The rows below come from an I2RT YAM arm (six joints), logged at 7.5 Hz.
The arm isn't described. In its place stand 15 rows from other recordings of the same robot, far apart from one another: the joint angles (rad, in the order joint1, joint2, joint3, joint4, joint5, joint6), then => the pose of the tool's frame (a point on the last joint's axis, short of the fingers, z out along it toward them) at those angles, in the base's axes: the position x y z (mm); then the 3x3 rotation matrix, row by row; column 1 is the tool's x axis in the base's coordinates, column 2 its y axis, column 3 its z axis.
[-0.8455, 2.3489, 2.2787, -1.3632, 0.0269, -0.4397] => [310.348, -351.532, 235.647], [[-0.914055, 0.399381, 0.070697], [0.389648, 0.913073, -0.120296], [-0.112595, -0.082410, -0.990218]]
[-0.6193, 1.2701, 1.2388, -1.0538, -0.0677, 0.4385] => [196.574, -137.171, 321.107], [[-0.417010, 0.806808, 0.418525], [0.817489, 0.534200, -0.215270], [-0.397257, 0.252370, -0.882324]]
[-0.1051, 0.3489, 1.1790, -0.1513, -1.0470, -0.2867] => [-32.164, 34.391, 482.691], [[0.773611, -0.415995, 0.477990], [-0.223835, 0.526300, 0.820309], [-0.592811, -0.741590, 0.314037]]
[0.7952, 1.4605, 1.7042, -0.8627, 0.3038, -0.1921] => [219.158, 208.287, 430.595], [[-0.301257, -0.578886, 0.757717], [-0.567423, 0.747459, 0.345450], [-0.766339, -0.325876, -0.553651]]
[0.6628, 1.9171, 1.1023, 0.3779, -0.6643, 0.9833] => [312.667, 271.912, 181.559], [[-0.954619, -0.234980, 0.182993], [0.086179, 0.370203, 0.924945], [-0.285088, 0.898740, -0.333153]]
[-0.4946, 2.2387, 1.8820, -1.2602, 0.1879, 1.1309] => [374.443, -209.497, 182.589], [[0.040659, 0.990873, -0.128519], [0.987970, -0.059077, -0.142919], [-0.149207, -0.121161, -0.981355]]
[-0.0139, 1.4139, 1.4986, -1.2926, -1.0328, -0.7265] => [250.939, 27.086, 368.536], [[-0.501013, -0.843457, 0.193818], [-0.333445, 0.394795, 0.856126], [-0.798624, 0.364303, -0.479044]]
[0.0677, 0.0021, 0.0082, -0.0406, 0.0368, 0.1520] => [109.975, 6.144, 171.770], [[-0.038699, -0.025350, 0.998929], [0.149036, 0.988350, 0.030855], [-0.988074, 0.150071, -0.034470]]
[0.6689, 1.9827, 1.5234, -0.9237, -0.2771, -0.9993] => [301.572, 250.797, 194.250], [[0.118514, -0.992536, -0.028770], [-0.937553, -0.121397, 0.325972], [-0.327031, -0.011659, -0.944942]]
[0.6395, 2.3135, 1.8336, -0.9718, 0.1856, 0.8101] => [370.225, 267.174, 139.867], [[-0.961397, 0.184852, 0.203829], [0.172184, 0.981941, -0.078381], [-0.214637, -0.040259, -0.975864]]
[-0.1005, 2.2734, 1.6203, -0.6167, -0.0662, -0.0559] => [452.053, -43.218, 109.156], [[-0.953241, 0.027382, 0.300967], [0.040093, 0.998542, 0.036138], [-0.299539, 0.046515, -0.952950]]
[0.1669, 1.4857, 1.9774, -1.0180, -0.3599, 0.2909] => [272.058, 58.547, 491.198], [[-0.605267, -0.294548, 0.739522], [0.170254, 0.859623, 0.481729], [-0.777602, 0.417481, -0.470154]]
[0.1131, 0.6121, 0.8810, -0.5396, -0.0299, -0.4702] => [128.829, 15.704, 358.822], [[-0.172786, -0.246461, 0.953626], [-0.475400, 0.868815, 0.138405], [-0.862636, -0.429439, -0.267286]]
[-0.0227, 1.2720, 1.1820, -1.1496, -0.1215, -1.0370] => [227.280, -0.844, 300.146], [[-0.466506, -0.822470, 0.325445], [-0.844164, 0.523858, 0.113844], [-0.264120, -0.221620, -0.938683]]
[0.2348, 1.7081, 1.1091, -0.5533, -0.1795, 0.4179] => [325.901, 84.495, 186.817], [[-0.933697, 0.086940, 0.347349], [0.187236, 0.945427, 0.266665], [-0.305210, 0.314021, -0.899021]]
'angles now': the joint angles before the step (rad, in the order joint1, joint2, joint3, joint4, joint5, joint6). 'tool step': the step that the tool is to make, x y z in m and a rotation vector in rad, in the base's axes. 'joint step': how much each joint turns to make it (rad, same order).
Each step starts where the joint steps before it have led.
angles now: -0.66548 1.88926 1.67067 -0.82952 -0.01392 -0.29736
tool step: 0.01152 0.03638 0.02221 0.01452 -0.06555 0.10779
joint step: 0.08507 -0.05988 0.00002 -0.01488 -0.05456 0.00648
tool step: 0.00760 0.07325 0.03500 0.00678 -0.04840 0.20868
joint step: 0.17357 -0.10570 0.00188 -0.06943 -0.04348 -0.01334
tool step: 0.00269 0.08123 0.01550 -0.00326 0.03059 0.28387
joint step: 0.21554 -0.05189 0.01257 -0.10070 -0.02784 -0.06408
